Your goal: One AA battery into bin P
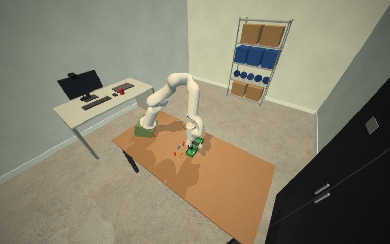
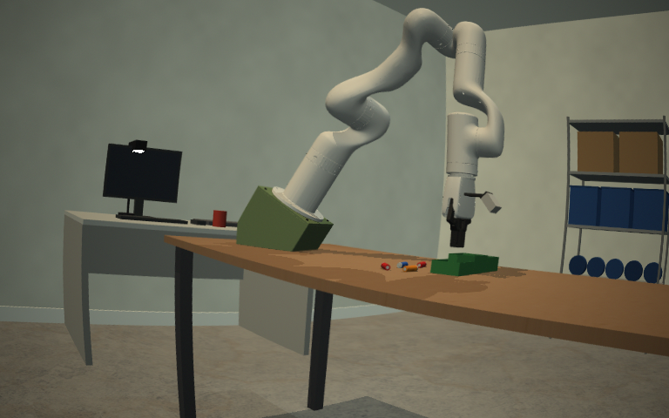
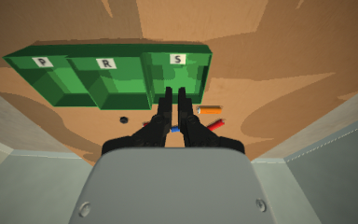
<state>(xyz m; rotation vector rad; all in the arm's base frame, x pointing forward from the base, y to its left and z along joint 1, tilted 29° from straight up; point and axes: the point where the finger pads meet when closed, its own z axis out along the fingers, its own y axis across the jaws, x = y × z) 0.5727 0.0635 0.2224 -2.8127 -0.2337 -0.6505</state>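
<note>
Now: the bin row 8 cm to the left of my hand, 6 cm below it and 2 cm behind it. From my hand the other things lie so: black round thing (15 cm behind, 9 cm to the left, 8 cm below); blue AA battery (15 cm behind, 8 cm below, 5 cm to the right); orange AA battery (9 cm to the right, 8 cm below, 7 cm behind).
</note>
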